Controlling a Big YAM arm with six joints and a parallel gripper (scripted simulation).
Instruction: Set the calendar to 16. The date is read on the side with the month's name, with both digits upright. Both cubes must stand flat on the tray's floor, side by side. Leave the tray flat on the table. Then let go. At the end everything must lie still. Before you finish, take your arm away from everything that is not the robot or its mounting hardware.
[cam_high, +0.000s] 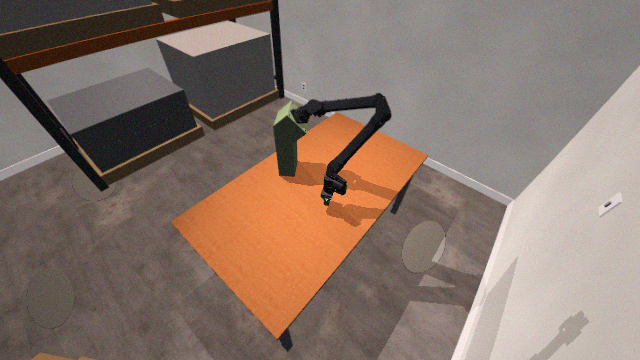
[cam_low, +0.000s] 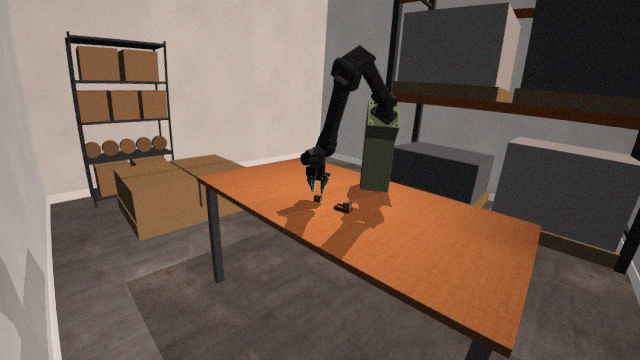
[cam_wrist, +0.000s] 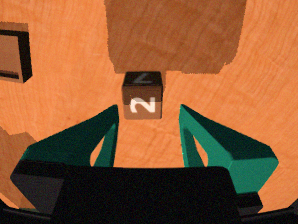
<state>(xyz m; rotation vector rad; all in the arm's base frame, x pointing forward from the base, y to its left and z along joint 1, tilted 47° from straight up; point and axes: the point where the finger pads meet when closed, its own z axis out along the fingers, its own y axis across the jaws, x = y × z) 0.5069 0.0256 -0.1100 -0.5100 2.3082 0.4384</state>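
Now: the brown calendar cube 40 mm below my hand. Also, from my hand: dark calendar tray 140 mm to the left, 50 mm behind, 40 mm below.
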